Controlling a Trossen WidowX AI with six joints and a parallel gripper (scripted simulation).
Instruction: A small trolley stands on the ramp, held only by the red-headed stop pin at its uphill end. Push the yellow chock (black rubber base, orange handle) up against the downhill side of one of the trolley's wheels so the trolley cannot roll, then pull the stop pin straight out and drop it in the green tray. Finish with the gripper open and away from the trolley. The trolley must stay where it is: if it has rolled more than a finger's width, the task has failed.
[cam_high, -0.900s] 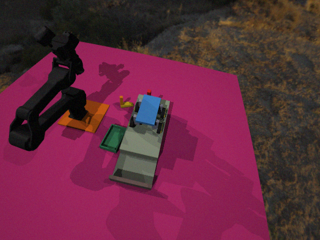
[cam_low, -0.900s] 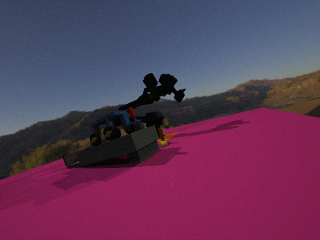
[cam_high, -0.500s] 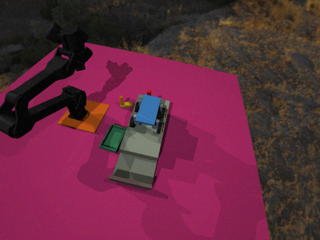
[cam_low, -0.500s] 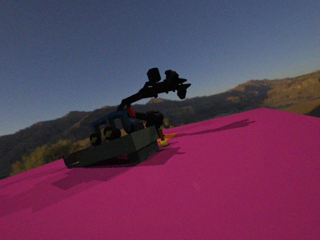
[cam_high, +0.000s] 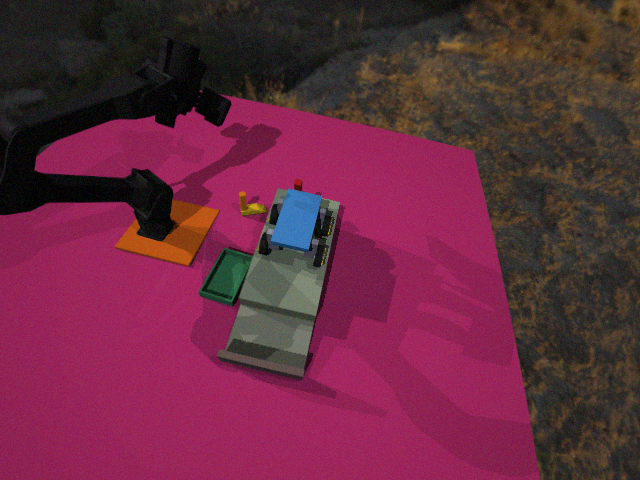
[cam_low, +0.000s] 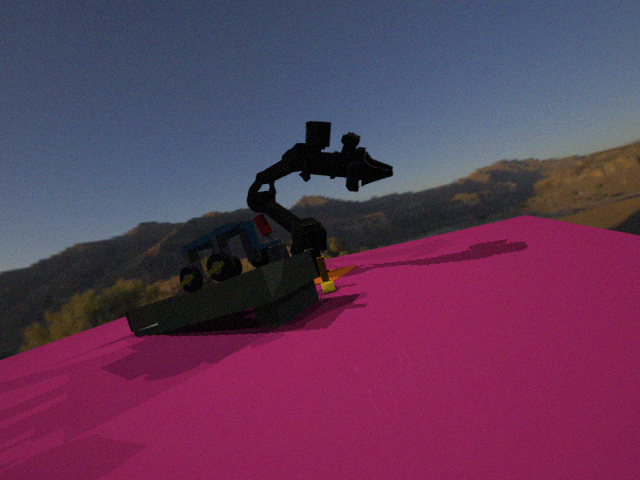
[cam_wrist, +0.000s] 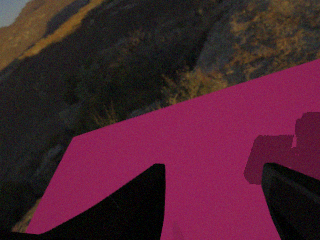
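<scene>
Right now the chock is 19 cm ahead of my gripper tip, 14 cm to the right of it and 19 cm below it. Round my gripper tip: blue trolley (33 cm ahead, 26 cm to the right, 10 cm below); stop pin (31 cm ahead, 17 cm to the right, 9 cm below); grey ramp (33 cm ahead, 26 cm to the right, 17 cm below).
</scene>
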